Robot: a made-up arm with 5 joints.
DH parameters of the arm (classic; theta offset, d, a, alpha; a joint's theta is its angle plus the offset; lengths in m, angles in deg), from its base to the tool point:
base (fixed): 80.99 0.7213 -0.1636 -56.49
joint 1: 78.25 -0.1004 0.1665 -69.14
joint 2: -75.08 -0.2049 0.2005 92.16
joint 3: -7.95 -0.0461 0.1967 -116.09
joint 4: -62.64 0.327 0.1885 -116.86
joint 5: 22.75 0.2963 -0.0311 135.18
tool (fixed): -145.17 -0.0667 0 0
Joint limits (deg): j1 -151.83..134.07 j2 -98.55..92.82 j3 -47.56..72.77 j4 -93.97..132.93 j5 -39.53..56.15
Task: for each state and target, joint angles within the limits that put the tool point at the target. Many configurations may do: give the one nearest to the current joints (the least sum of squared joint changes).
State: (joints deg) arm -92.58 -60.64 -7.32 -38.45 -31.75
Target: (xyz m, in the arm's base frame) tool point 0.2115 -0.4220 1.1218
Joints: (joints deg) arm -44.10 -74.36 -28.06 -57.62 -34.54
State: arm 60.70 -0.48 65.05 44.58 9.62
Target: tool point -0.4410 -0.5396 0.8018
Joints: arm 75.33 -11.80 66.88 31.97 8.58
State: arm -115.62 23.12 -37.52 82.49 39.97
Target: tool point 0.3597 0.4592 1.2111
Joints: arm -89.64 13.98 -22.48 55.91 46.80
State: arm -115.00 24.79 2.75 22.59 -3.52
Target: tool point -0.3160 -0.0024 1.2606
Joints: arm -102.28 -20.27 20.71 -0.15 6.20
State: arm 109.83 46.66 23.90 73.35 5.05
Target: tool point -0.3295 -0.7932 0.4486
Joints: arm 87.71 16.57 27.97 78.37 3.55
